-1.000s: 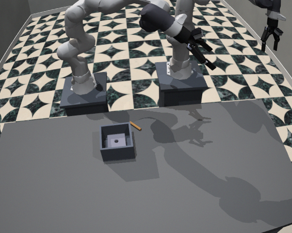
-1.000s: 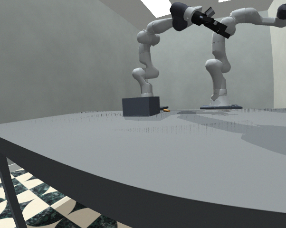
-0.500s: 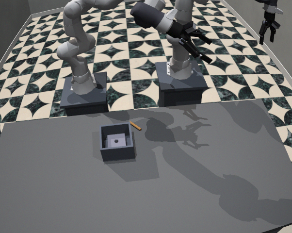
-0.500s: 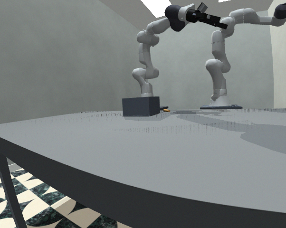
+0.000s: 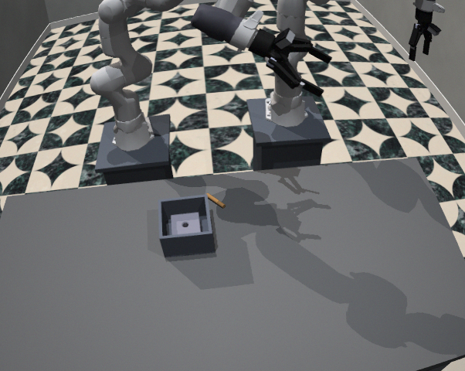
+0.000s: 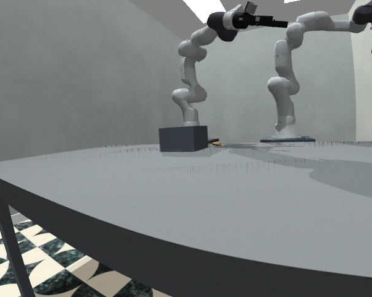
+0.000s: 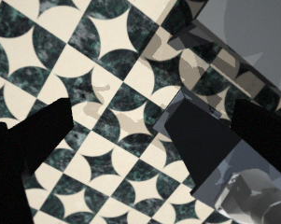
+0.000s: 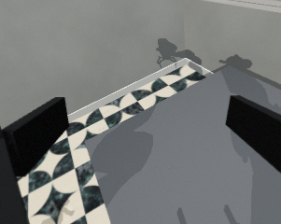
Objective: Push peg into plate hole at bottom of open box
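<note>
The orange peg is 51 cm below my right hand, 32 cm to the right of it and 7 cm behind it. From my right hand the other things lie so: dark blue-grey box 49 cm below, 43 cm to the right, 6 cm ahead; pale plate 47 cm below, 43 cm to the right, 6 cm ahead.
</note>
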